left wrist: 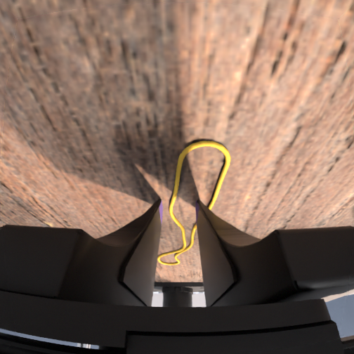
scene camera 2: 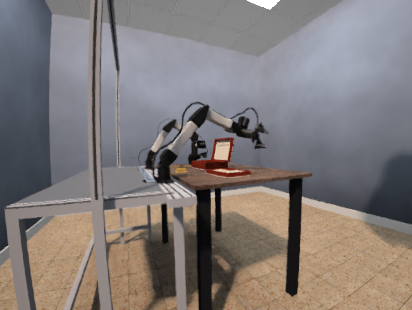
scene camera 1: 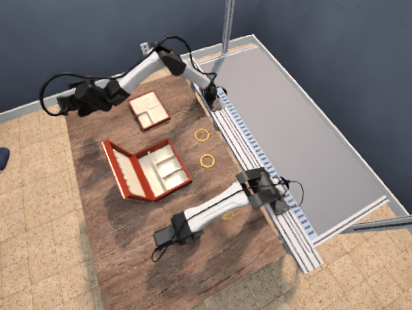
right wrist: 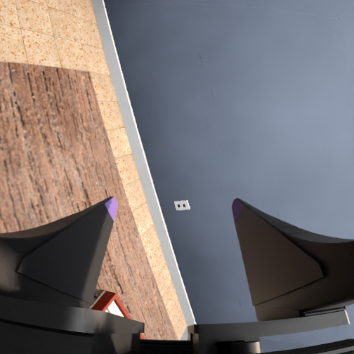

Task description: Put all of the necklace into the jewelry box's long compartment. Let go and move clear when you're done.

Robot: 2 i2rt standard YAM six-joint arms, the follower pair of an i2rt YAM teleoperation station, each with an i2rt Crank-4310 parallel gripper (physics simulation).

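Places are measured from the left arm's base along level axes (x up, y back, z right), in metres.
Pixels of known places: left gripper, fingertip midpoint: (scene camera 2: 189, 165); right gripper, fingertip midpoint: (scene camera 2: 268, 140); left arm's base at its link origin: (scene camera 2: 149, 169); right arm's base at its link origin: (scene camera 2: 163, 180) (scene camera 1: 210, 97).
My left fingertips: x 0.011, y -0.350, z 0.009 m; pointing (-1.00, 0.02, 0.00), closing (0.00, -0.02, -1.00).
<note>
For each thing: its top centre in the pictures, then the offset to it from my left fingertips. "*": a spot on its surface instead.
- thin yellow necklace at its top centre: (scene camera 1: 209, 220) dz +0.001, dx +0.003, dy +0.045 m
- red-rimmed tray at its top centre: (scene camera 2: 227, 169) (scene camera 1: 148, 108) dz +0.646, dx +0.026, dy -0.001 m
- box's raised lid at a spot on its surface: (scene camera 1: 116, 170) * dz +0.266, dx +0.227, dy -0.188 m
The thin yellow necklace (scene camera 1: 228, 215) (left wrist: 229, 162) lies on the table as a long loop with a small bent end, partly hidden by the left arm in scene camera 1. My left gripper (left wrist: 178, 203) is partly open and low above it. One strand shows between the fingertips and the other passes behind a finger. The red jewelry box (scene camera 1: 172, 191) (scene camera 2: 212, 164) stands with its lid up. Its long compartment (scene camera 1: 150, 176) runs beside the lid, and no necklace shows in it. My right gripper (right wrist: 174, 200) is wide open and empty, high above the table's far side.
Two yellow rings (scene camera 1: 202, 129) (scene camera 1: 207, 155) lie between the box and the rail. A red-rimmed tray (scene camera 1: 157, 125) with cream compartments lies beside the box, under the right arm's side. The box's raised lid (scene camera 1: 116, 170) (scene camera 2: 223, 150) stands tall.
</note>
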